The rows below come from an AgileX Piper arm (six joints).
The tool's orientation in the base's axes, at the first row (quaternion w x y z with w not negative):
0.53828 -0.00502 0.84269 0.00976
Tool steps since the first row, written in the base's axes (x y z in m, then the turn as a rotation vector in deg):
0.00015 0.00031 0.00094 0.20 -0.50 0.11
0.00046 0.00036 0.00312 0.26 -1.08 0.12
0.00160 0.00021 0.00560 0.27 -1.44 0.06
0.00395 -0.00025 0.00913 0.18 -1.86 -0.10
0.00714 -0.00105 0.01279 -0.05 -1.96 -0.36
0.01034 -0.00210 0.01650 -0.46 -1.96 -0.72
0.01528 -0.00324 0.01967 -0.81 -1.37 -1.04
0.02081 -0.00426 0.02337 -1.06 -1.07 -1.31
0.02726 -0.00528 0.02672 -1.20 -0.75 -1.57
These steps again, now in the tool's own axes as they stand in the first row. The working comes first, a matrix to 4 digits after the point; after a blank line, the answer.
The tool's axes in the first row as the columns of a matrix, in the base's axes (used below as rounded here):
-0.4205 -0.0190 0.9071
0.0020 0.9998 0.0219
-0.9073 0.0110 -0.4203

-0.00092 0.00032 -0.00025 -0.18 -0.50 0.12
-0.00302 0.00039 -0.00089 -0.22 -1.08 0.16
-0.00575 0.00024 -0.00090 -0.17 -1.44 0.19
-0.00995 -0.00022 -0.00026 0.01 -1.86 0.16
-0.01461 -0.00104 0.00108 0.34 -1.96 0.06
-0.01932 -0.00211 0.00240 0.84 -1.96 -0.16
-0.02428 -0.00331 0.00552 1.28 -1.37 -0.33
-0.02996 -0.00440 0.00896 1.63 -1.06 -0.43
-0.03572 -0.00550 0.01338 1.93 -0.74 -0.45

